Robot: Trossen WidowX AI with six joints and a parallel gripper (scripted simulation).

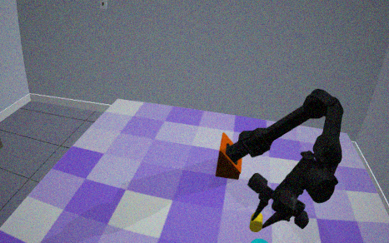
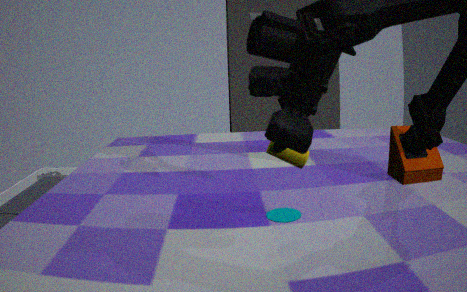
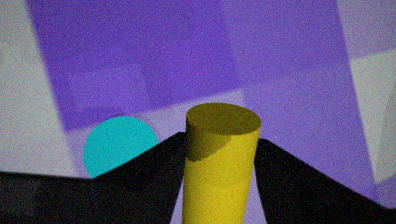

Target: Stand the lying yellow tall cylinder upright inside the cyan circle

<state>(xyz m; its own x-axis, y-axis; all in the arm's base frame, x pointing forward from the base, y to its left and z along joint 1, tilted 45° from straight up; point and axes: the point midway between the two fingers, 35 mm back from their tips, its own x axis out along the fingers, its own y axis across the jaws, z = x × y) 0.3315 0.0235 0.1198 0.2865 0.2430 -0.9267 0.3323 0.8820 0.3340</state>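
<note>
The cyan circle is 110 mm below my gripper tip, 40 mm to the left of it and 10 mm behind it. Also, from my gripper tip: yellow cylinder (20 mm behind, 10 mm below).
</note>
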